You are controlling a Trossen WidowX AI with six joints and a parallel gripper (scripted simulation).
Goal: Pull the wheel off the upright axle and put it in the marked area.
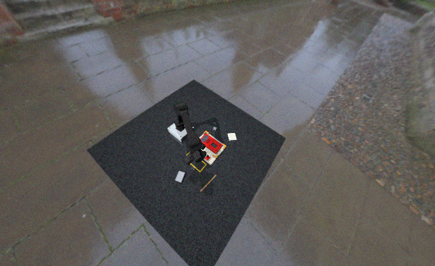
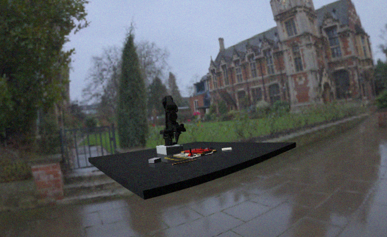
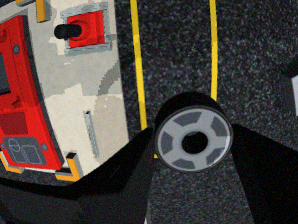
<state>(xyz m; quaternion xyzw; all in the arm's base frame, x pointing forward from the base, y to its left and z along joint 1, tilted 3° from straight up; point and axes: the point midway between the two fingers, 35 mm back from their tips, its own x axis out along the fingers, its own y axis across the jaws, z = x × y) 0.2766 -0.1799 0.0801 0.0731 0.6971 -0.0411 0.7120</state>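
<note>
Right now the wheel is right at my gripper tip. From my gripper tip the other things lie so: grey block: 3 cm behind, 17 cm to the right, 10 cm below; wooden stick: 19 cm ahead, 9 cm to the right, 11 cm below; white square tile: 17 cm ahead, 39 cm to the left, 10 cm below.
</note>
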